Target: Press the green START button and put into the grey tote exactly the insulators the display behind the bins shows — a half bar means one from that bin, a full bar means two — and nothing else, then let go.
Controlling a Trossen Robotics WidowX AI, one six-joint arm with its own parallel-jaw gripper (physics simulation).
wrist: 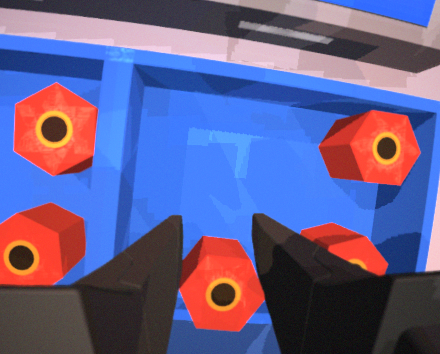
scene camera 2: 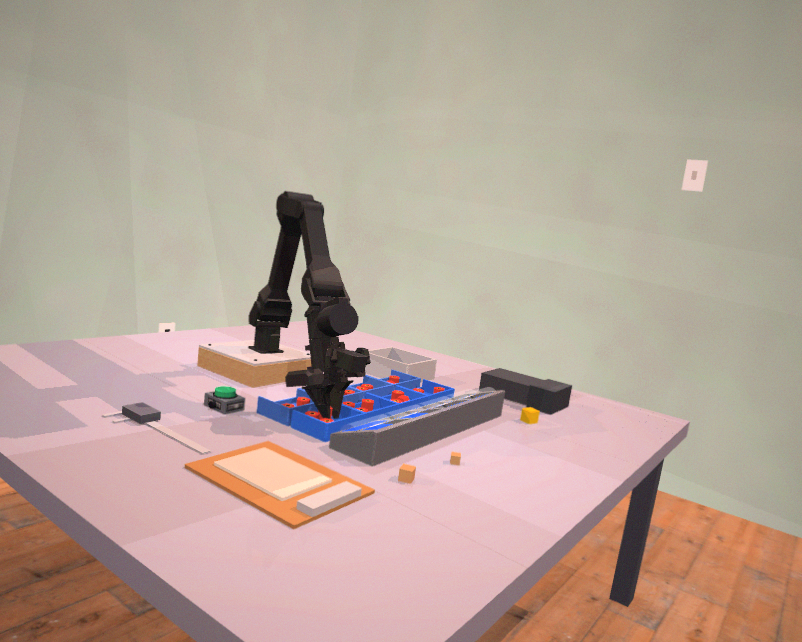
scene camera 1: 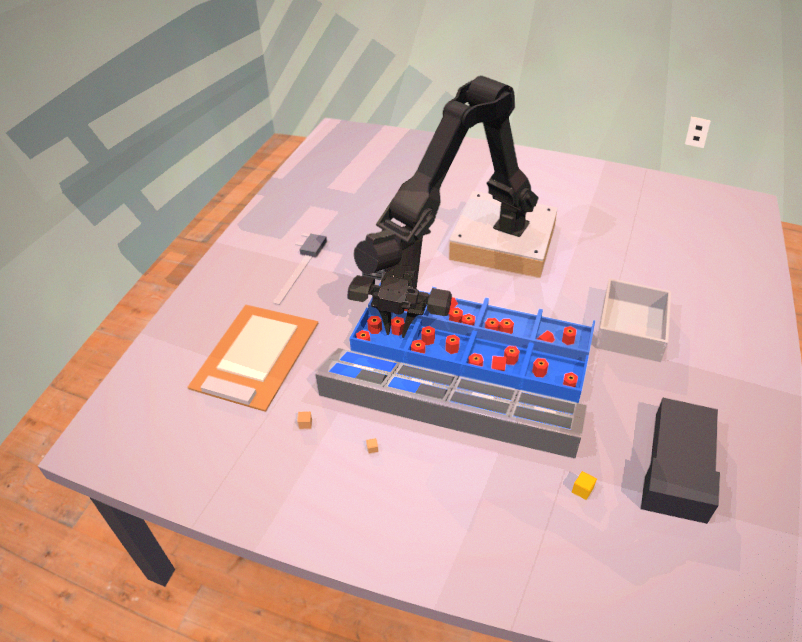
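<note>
Blue bins [scene camera 1: 381,347] [scene camera 2: 311,428] [wrist: 117,150] hold red hexagonal insulators. My gripper [scene camera 1: 395,328] [scene camera 2: 332,413] [wrist: 217,225] is down in the leftmost front bin of scene camera 1, shut on a red insulator [scene camera 1: 397,326] [wrist: 223,280] that touches both fingers. Two other insulators stand in that bin. The display [scene camera 1: 441,418] [scene camera 2: 434,428] shows a full blue bar at back left, a half bar at front left and a half bar at front in the second column; the rest are dark. The grey tote [scene camera 1: 632,342] [scene camera 2: 421,368] looks empty. The green START button [scene camera 2: 225,392] is hidden in scene camera 1.
A black box [scene camera 1: 685,441] [scene camera 2: 515,388] stands right of the display. A yellow cube [scene camera 1: 583,485] [scene camera 2: 529,415] and two small orange cubes lie in front. An orange clipboard [scene camera 1: 202,374] [scene camera 2: 200,464] and a dark plug [scene camera 1: 313,245] [scene camera 2: 141,412] lie at the left.
</note>
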